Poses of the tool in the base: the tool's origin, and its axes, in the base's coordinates. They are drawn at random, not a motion.
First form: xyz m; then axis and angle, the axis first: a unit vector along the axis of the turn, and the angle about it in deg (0 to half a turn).
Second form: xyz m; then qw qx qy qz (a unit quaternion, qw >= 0). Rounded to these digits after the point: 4 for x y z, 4 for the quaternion.
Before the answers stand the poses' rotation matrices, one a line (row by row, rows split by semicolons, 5 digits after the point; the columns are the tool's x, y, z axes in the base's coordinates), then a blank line. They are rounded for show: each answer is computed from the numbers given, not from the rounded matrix.
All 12 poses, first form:
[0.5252, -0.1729, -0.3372, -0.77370, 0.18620, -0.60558, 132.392]
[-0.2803, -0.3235, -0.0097, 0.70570, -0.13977, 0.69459, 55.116]
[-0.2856, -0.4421, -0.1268, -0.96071, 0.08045, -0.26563, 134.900]
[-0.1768, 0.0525, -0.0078, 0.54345, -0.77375, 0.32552, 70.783]
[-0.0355, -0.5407, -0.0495, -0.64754, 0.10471, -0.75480, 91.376]
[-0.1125, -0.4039, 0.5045, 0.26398, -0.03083, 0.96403, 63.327]
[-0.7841, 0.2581, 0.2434, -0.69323, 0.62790, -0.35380, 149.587]
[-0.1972, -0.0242, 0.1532, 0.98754, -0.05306, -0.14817, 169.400]
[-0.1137, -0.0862, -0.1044, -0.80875, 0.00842, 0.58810, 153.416]
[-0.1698, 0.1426, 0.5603, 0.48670, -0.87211, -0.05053, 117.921]
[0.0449, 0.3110, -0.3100, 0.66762, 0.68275, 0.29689, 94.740]
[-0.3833, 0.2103, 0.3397, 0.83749, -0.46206, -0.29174, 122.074]
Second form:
0.32799 0.20606 0.92193; -0.68844 -0.61615 0.38263; 0.64690 -0.76019 -0.06023
0.78511 -0.61200 0.09518; 0.52756 0.58028 -0.62045; 0.32449 0.53733 0.77845
0.86859 0.05631 0.49232; -0.32000 -0.69483 0.64406; 0.37834 -0.71697 -0.58551
0.52728 -0.58948 -0.61196; 0.02529 0.73078 -0.68214; 0.84932 0.34420 0.40023
0.40537 0.68515 0.60518; -0.82402 -0.01279 0.56642; 0.39582 -0.72829 0.55939
0.48730 -0.86593 0.11270; 0.85696 0.44942 -0.25227; 0.16780 0.21951 0.96107
0.03261 -0.63156 0.77464; -0.98977 -0.12813 -0.06280; 0.13892 -0.76467 -0.62927
0.95088 -0.07665 -0.29991; -0.13116 -0.97735 -0.16607; -0.28039 0.19725 -0.93940
0.34471 -0.27608 -0.89719; 0.25028 -0.89414 0.37130; -0.90473 -0.35254 -0.23913
-0.12046 -0.57856 -0.80670; -0.66785 0.64846 -0.36534; 0.73448 0.49475 -0.46450
0.39991 0.19761 0.89500; 0.78935 0.42203 -0.44588; -0.46583 0.88478 0.01279
0.54282 -0.34525 -0.76560; -0.83967 -0.20414 -0.50328; 0.01746 0.91604 -0.40071

[0.5252, -0.1729, -0.3372, 0.4036, -0.7079, 0.1704, -0.5541]
[-0.2803, -0.3235, -0.0097, 0.8865, 0.3265, -0.0647, 0.3213]
[-0.2856, -0.4421, -0.1268, 0.3835, -0.8873, 0.0743, -0.2453]
[-0.1768, 0.0525, -0.0078, 0.8152, 0.3147, -0.4481, 0.1885]
[-0.0355, -0.5407, -0.0495, 0.6986, -0.4633, 0.0749, -0.5401]
[-0.1125, -0.4039, 0.5045, 0.8511, 0.1386, -0.0162, 0.5061]
[-0.7841, 0.2581, 0.2434, 0.2623, -0.6690, 0.6059, -0.3414]
[-0.1972, -0.0242, 0.1532, 0.0924, 0.9833, -0.0528, -0.1475]
[-0.1137, -0.0862, -0.1044, 0.2299, -0.7871, 0.0082, 0.5723]
[-0.1698, 0.1426, 0.5603, 0.5156, 0.4170, -0.7472, -0.0433]
[0.0449, 0.3110, -0.3100, 0.6773, 0.4912, 0.5023, 0.2184]
[-0.3833, 0.2103, 0.3397, 0.4842, 0.7327, -0.4043, -0.2553]

